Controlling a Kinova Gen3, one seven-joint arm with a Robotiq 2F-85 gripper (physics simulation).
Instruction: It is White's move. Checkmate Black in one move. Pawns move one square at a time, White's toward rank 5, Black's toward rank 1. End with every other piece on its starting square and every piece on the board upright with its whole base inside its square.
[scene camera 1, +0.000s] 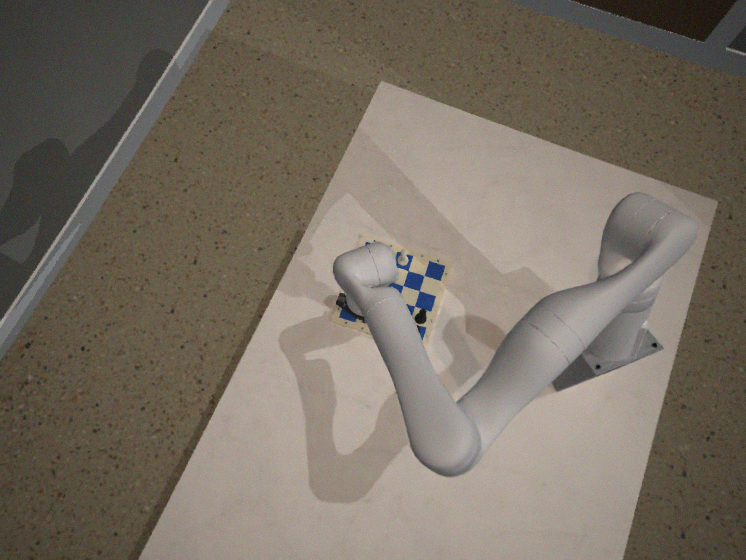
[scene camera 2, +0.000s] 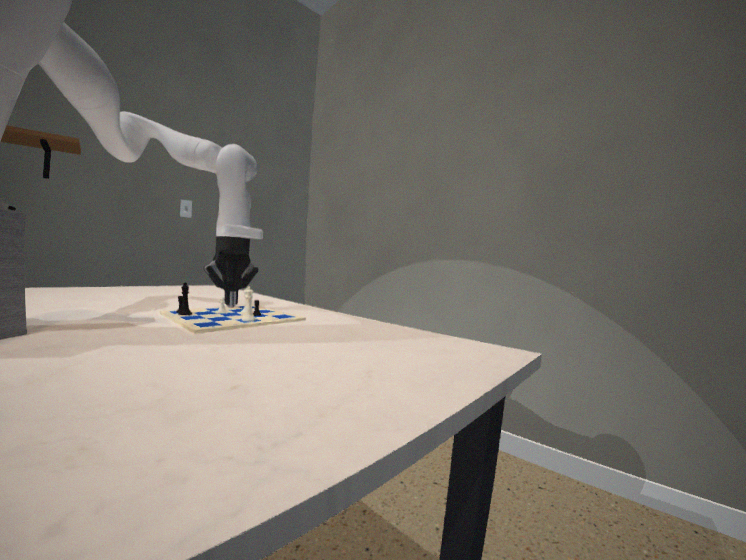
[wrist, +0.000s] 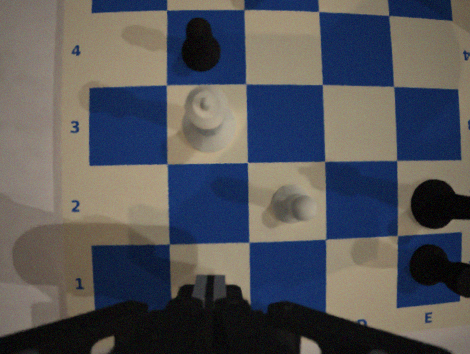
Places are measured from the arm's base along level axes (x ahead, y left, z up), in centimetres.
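Pixels of known places: gripper, fingertip midpoint: (scene camera 2: 231, 307) (wrist: 210, 294); arm's base, link origin: (scene camera 1: 609, 339).
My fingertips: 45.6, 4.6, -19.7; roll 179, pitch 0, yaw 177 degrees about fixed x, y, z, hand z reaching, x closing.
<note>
For each thing: its top centre in the pictures, then the offset to it from my fingertips, as dx, dy, dz. Level surfaces: height alone.
- white queen, top centre: (wrist: 205, 102) -0.3, -8.1, +5.1
- white pawn, top centre: (wrist: 307, 209) (scene camera 2: 222, 296) -4.0, -4.2, +3.0
- white king, top centre: (scene camera 2: 249, 286) (scene camera 1: 404, 250) -4.1, -15.8, +6.2
- black pawn, top centre: (wrist: 198, 25) (scene camera 2: 256, 299) -0.1, -11.7, +3.0
- black king, top centre: (scene camera 1: 423, 311) (scene camera 2: 185, 282) -11.6, -3.7, +6.2
- smaller black piece, top centre: (scene camera 2: 181, 296) -11.3, -0.6, +3.1
- pale table, surface height: dz -0.8
The white queen (wrist: 208, 122) stands upright on B3 in the wrist view. A white pawn (wrist: 291, 204) (scene camera 2: 222, 306) stands on C2. The white king (scene camera 1: 403, 258) (scene camera 2: 248, 306) stands on C5. A black pawn (wrist: 200, 49) (scene camera 2: 257, 308) stands on B4. The black king (wrist: 434, 204) (scene camera 2: 184, 301) (scene camera 1: 421, 316) stands on E2, with a smaller black piece (wrist: 429, 265) (scene camera 2: 180, 305) on E1. My gripper (wrist: 210, 294) (scene camera 2: 231, 302) is shut and empty, low above the board around B1, with the queen ahead of it in the wrist view. The arm hides its fingertips in scene camera 1.
The blue and cream board (scene camera 1: 445, 269) (scene camera 2: 194, 329) (wrist: 75, 165) lies on the pale table (scene camera 1: 530, 156) (scene camera 2: 180, 409). The arm hangs over part of the board in scene camera 1. A table edge runs along the board's left side in that view, some distance off.
</note>
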